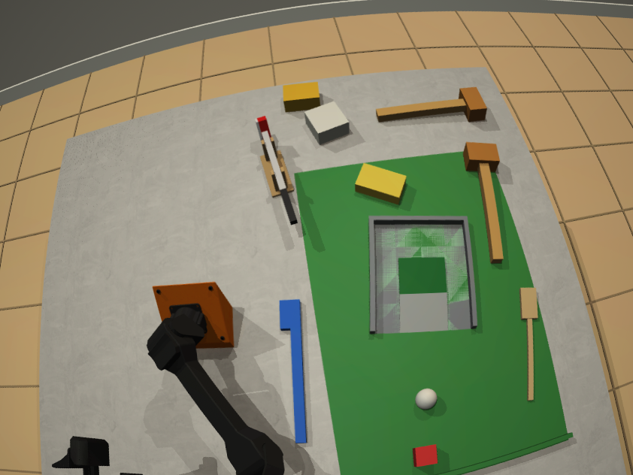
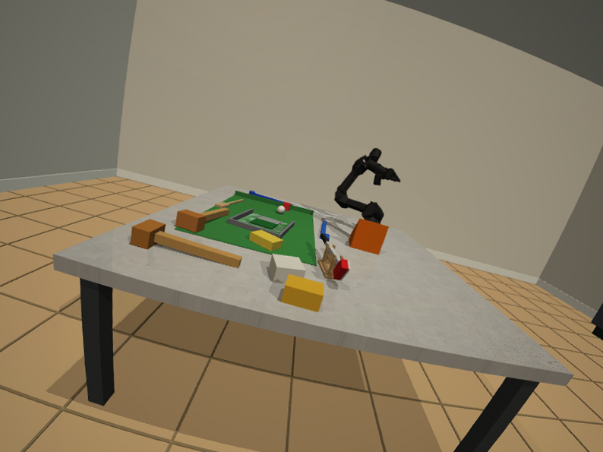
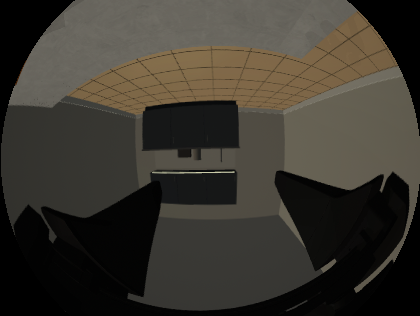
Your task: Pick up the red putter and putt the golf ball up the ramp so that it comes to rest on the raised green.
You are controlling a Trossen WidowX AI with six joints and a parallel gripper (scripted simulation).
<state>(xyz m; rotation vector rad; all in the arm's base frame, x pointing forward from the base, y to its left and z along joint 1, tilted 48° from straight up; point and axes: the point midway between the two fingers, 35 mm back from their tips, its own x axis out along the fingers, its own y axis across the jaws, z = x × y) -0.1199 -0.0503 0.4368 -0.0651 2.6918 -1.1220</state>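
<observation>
Now: gripper tip 340 mm short of the red putter, 700 mm to the right of it and 270 mm above it. The rest, counted from my gripper tip: white golf ball 590 mm ahead, 160 mm to the left, 300 mm below; red cube 580 mm ahead, 40 mm to the left, 300 mm below; green mat 640 mm ahead, 350 mm to the left, 330 mm below.
</observation>
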